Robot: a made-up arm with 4 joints.
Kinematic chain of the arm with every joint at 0, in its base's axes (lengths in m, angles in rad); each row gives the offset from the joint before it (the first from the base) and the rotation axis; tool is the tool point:
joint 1: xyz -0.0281 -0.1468 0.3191 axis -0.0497 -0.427 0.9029
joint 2: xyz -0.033 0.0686 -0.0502 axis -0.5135 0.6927 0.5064
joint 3: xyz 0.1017 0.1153 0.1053 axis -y
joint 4: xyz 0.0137 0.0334 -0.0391 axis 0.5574 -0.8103 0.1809
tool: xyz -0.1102 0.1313 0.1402
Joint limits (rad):
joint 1: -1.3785..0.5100
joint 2: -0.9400..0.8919
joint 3: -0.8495..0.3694
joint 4: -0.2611..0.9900
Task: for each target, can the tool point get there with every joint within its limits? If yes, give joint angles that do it. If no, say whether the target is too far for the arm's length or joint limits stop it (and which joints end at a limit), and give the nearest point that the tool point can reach.
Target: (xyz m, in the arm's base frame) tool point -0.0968 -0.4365 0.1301
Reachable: no: joint limits stop it (at a limit: joint 1, joint 2, joint 3, joint 4) | nearest point -0.2774 -0.0239 0.2542 | short by 0.467 m
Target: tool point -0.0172 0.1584 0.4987
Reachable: yes | joints -0.1345 0.2229 -0.6409 0.7385
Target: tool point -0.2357 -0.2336 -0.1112
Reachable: no: joint limits stop it (at a limit: joint 1, joint 2, joint 3, joint 4) | nearest point -0.2774 -0.0239 0.2542 | short by 0.423 m
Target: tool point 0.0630 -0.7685 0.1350
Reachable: no: too far | nearest point 0.3545 -0.2124 0.4152 | short by 0.688 m
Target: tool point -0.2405 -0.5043 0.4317
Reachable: no: joint limits stop it (at a limit: joint 1, joint 2, joint 3, joint 4) | nearest point -0.2957 -0.0863 0.4973 | short by 0.427 m
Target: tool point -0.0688 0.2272 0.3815
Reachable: yes | joints -0.1458 0.6696 0.1341 0.1869
